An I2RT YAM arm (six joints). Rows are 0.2 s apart.
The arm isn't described. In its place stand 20 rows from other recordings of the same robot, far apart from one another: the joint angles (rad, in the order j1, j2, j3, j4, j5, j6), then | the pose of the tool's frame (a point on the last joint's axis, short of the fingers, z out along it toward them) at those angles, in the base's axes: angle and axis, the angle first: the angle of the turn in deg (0 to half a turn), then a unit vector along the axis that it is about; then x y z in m.
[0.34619 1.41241 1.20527 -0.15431 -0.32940 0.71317] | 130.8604, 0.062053, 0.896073, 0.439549, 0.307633, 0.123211, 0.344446
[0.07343 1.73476 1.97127 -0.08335 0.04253 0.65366] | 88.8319, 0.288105, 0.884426, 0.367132, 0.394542, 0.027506, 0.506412
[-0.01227 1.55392 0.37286 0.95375 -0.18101 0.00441] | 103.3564, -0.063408, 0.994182, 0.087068, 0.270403, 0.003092, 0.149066
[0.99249 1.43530 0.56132 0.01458 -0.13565 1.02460] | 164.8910, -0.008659, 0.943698, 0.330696, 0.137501, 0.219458, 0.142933
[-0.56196 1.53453 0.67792 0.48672 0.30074 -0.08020] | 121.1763, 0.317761, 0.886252, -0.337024, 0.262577, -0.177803, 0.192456
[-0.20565 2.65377 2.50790 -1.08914 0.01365 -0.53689] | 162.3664, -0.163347, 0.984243, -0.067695, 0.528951, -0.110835, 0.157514
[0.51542 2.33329 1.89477 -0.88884 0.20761 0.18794] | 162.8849, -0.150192, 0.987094, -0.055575, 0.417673, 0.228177, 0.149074
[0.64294 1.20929 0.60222 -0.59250 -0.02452 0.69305] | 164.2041, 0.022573, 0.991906, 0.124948, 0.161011, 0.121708, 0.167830
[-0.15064 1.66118 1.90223 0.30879 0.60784 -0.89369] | 99.1193, 0.097292, 0.695311, -0.712094, 0.348353, -0.073440, 0.547114
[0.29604 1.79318 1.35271 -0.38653 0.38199 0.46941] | 133.2170, 0.161161, 0.986357, -0.033585, 0.384457, 0.103387, 0.242048
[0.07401 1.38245 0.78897 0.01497 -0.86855 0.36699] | 140.1898, -0.086889, 0.870489, 0.484457, 0.285642, 0.048431, 0.232522
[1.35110 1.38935 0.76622 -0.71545 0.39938 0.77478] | 153.7142, -0.261482, 0.965202, 0.003489, 0.063832, 0.222340, 0.174983
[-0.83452 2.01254 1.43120 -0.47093 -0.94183 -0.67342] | 124.3541, -0.052725, 0.981391, 0.184638, 0.301777, -0.290114, 0.185300
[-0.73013 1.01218 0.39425 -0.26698 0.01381 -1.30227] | 160.2450, -0.267483, 0.917733, -0.293629, 0.136728, -0.123052, 0.159524
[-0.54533 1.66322 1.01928 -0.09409 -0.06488 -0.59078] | 138.2029, -0.036272, 0.977873, -0.206029, 0.306713, -0.183383, 0.203582
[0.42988 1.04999 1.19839 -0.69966 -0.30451 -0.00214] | 127.3780, -0.286935, 0.922407, 0.258522, 0.190120, 0.098908, 0.381519
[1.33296 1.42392 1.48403 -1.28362 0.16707 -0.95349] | 158.7268, -0.902699, 0.427465, -0.049081, 0.066879, 0.250752, 0.346678
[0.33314 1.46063 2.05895 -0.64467 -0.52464 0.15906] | 106.0999, -0.299212, 0.851329, 0.430942, 0.243953, 0.103287, 0.558618
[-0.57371 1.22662 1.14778 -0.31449 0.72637 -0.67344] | 151.1788, 0.163423, 0.811805, -0.560594, 0.216302, -0.167929, 0.363975
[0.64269 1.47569 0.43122 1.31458 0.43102 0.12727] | 79.4389, 0.021646, 0.962865, 0.269114, 0.226946, 0.151342, 0.222985
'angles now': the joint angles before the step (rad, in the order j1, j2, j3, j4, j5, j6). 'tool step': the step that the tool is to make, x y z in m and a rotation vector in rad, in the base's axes. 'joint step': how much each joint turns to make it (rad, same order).
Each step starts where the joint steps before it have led.
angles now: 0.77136, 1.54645, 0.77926, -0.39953, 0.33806, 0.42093
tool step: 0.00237, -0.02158, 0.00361, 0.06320, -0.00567, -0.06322
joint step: -0.07101, -0.06908, -0.05450, 0.02854, -0.04240, 0.01125
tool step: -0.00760, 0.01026, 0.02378, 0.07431, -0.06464, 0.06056
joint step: 0.04614, -0.07510, 0.01985, 0.00462, -0.01823, -0.00683
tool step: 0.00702, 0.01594, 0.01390, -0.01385, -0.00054, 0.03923
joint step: 0.02509, 0.04240, 0.09590, -0.05764, 0.00159, -0.01819
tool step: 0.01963, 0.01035, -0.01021, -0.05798, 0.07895, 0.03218
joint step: -0.02530, 0.12371, 0.09142, -0.05308, -0.03830, -0.04608
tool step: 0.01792, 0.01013, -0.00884, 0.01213, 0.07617, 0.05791
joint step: -0.02451, 0.09897, 0.07624, -0.01598, -0.08933, -0.05011
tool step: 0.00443, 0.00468, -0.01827, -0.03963, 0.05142, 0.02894
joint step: 0.00020, 0.07221, 0.01435, -0.00330, -0.01479, -0.02526
